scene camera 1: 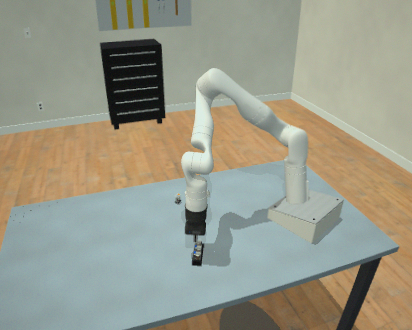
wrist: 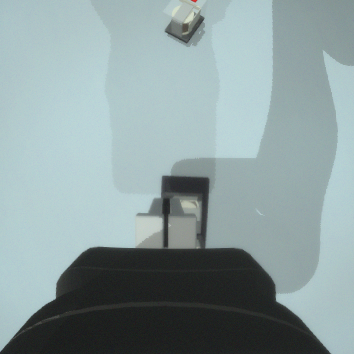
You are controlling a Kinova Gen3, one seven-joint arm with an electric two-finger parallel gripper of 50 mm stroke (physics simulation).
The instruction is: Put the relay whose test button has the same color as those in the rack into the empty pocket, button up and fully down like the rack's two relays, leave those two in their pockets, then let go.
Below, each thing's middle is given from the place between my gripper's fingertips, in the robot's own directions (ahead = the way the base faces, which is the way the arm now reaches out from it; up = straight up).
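Labels:
Black rack [wrist: 168, 182]: 3 cm left of my hand, 4 cm below it.

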